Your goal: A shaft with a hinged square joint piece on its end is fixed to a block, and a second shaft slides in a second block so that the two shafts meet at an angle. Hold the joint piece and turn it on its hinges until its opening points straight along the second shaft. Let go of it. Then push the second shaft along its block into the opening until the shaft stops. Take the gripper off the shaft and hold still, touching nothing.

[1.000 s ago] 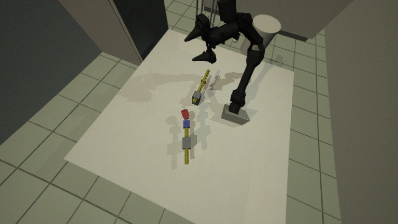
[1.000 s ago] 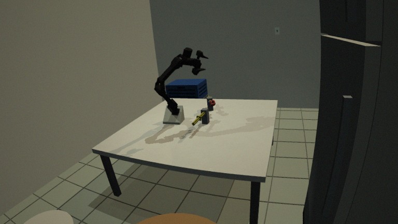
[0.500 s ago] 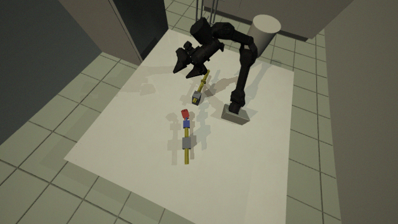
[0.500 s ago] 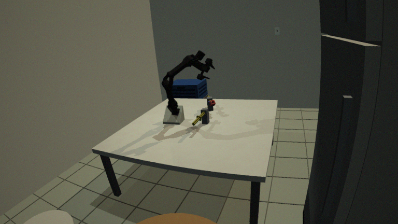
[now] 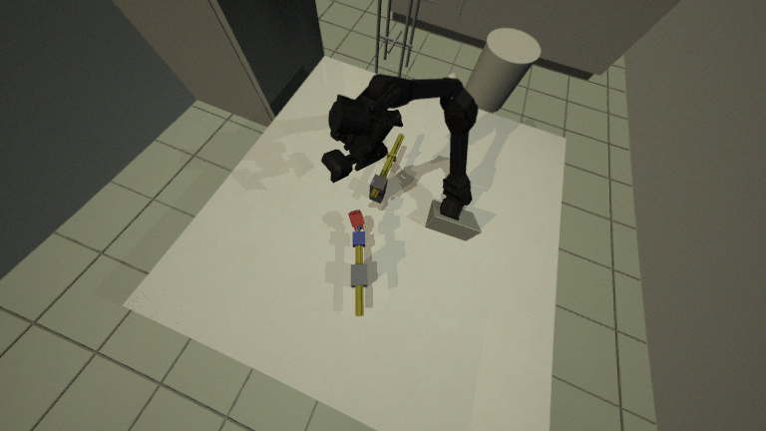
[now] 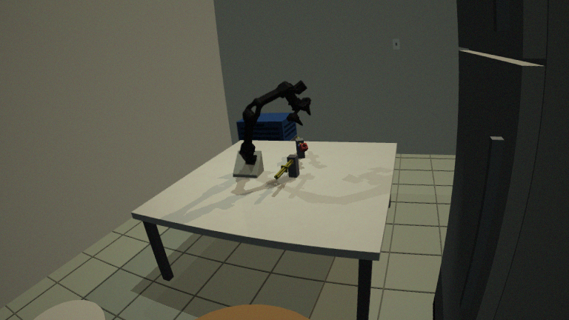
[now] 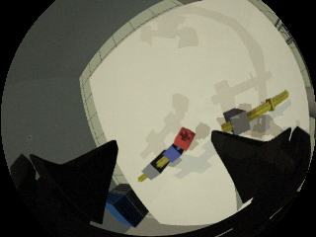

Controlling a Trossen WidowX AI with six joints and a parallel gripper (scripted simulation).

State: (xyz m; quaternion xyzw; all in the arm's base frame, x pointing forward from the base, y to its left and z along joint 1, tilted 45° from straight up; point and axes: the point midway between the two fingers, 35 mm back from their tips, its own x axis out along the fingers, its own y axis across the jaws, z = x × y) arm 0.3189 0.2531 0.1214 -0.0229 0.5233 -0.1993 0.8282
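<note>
The red square joint piece is 19 cm below my gripper tip, 5 cm to the left of it and 5 cm behind it.
</note>
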